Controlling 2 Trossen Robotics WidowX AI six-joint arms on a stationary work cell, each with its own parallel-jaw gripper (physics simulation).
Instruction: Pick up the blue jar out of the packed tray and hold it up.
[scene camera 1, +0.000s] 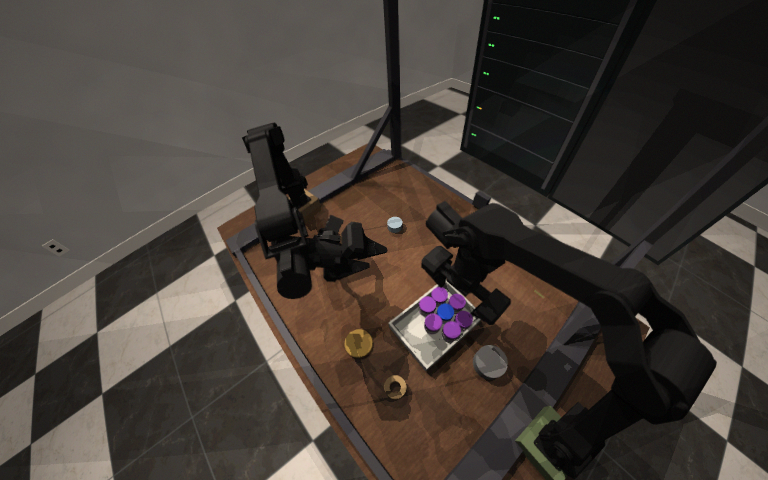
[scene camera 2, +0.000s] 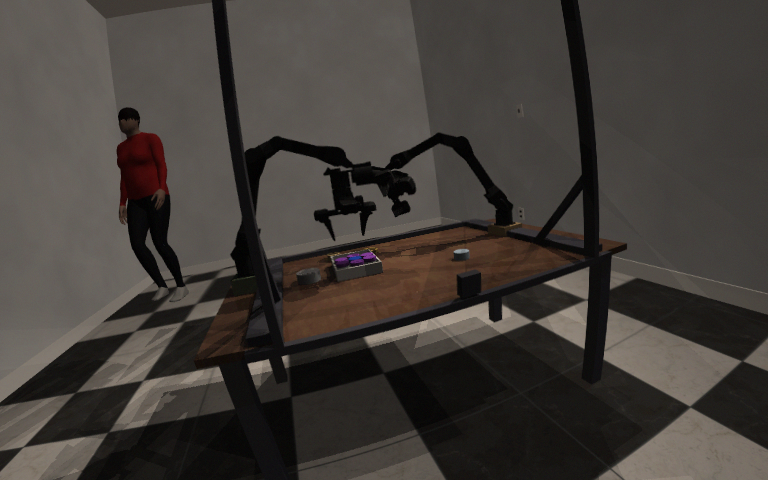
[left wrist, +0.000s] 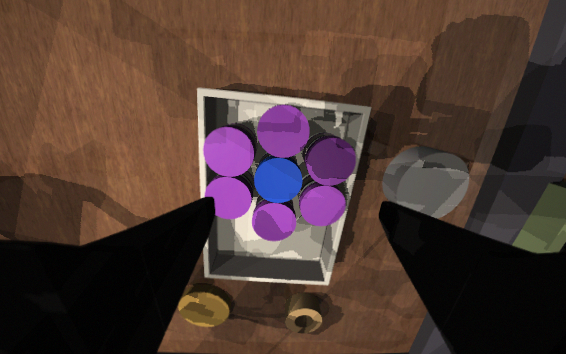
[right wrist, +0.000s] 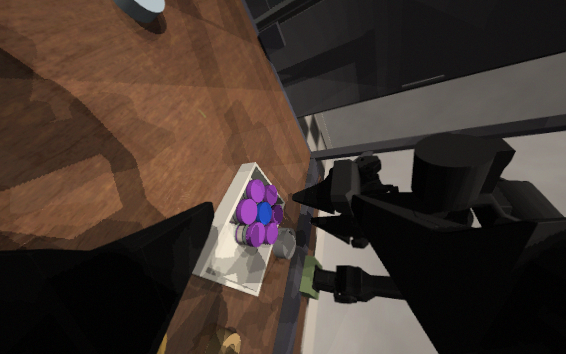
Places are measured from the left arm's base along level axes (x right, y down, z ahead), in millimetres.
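Pixels of known places: left gripper, fingertip midpoint: (scene camera 1: 457, 299) (scene camera 2: 349, 238) (left wrist: 298, 207) (right wrist: 302, 210); right gripper, fingertip midpoint: (scene camera 1: 377, 258) (scene camera 2: 390, 206) (right wrist: 283, 204); left arm's base, origin of the base link: (scene camera 1: 555, 444) (scene camera 2: 248, 274) (right wrist: 316, 278); right arm's base, origin of the base link: (scene camera 1: 299, 200) (scene camera 2: 504, 224).
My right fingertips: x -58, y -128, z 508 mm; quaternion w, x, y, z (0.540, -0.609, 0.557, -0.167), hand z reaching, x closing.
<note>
For each thing: its middle in the pictures, then the offset to it from my right fingertips.
- blue jar, body centre: (left wrist: 278, 173) (right wrist: 257, 212) (scene camera 1: 444, 314) (scene camera 2: 355, 264) dx +84, dy +154, dz -157 mm
- white tray, body centre: (left wrist: 275, 191) (right wrist: 243, 225) (scene camera 1: 435, 324) (scene camera 2: 355, 268) dx +55, dy +176, dz -158 mm
- grey cylinder, body centre: (left wrist: 423, 183) (scene camera 1: 489, 362) (right wrist: 284, 242) (scene camera 2: 308, 276) dx +88, dy +163, dz -312 mm
- yellow disc, body centre: (left wrist: 205, 306) (scene camera 1: 358, 343) dx -132, dy +172, dz -79 mm
- tan ring, body centre: (left wrist: 302, 312) (right wrist: 222, 351) (scene camera 1: 395, 387) dx -122, dy +166, dz -217 mm
- pale blue cylinder, body centre: (scene camera 2: 461, 254) (scene camera 1: 394, 224) dx +173, dy +166, dz +169 mm
The blue jar (scene camera 1: 445, 311) (scene camera 2: 355, 258) (left wrist: 278, 180) (right wrist: 264, 213) stands upright in the white tray (scene camera 1: 408, 349) (scene camera 2: 357, 272) (left wrist: 202, 120) (right wrist: 224, 202), ringed closely by several purple-lidded jars (scene camera 1: 451, 330) (left wrist: 283, 131) (right wrist: 246, 212). My left gripper (scene camera 2: 348, 237) (left wrist: 298, 207) (right wrist: 302, 210) is open and empty, pointing down high above the tray. In the left wrist view the blue lid shows between its fingers, nearer the left finger and a little above the tips. My right gripper (scene camera 1: 377, 256) is open and empty, above the table to the left of the tray in scene camera 1.
A grey cylinder (scene camera 1: 490, 361) (scene camera 2: 308, 276) (left wrist: 426, 181) stands near the tray. A yellow disc (scene camera 1: 358, 343) (left wrist: 204, 308) and a tan ring (scene camera 1: 403, 387) (left wrist: 304, 314) are by its other sides. A pale blue cylinder (scene camera 1: 394, 224) (scene camera 2: 461, 254) stands farther off. Dark frame posts (scene camera 2: 581, 130) rise at the table's corners.
</note>
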